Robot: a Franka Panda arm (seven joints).
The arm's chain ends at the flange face. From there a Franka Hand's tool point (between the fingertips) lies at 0.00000 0.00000 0.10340 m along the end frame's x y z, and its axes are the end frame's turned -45 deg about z.
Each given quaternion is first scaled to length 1.
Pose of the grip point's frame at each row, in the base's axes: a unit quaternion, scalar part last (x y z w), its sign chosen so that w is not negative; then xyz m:
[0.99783, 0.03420, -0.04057, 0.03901, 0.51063, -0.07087, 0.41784]
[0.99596, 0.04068, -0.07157, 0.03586, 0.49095, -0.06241, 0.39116]
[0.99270, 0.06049, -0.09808, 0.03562, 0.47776, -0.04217, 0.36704]
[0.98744, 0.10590, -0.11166, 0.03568, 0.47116, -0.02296, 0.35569]
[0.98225, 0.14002, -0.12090, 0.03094, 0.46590, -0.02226, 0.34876]
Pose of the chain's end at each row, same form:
[0.93496, -0.35026, -0.02255, 0.05157, 0.51873, -0.06253, 0.52058]
[0.93571, -0.34355, -0.05240, 0.06052, 0.50539, -0.05442, 0.49323]
[0.94028, -0.32400, -0.07698, 0.07044, 0.49745, -0.03363, 0.46819]
[0.95280, -0.28004, -0.08951, 0.07569, 0.49318, -0.01323, 0.45625]
[0.96107, -0.24653, -0.09986, 0.07485, 0.48956, -0.01247, 0.44894]

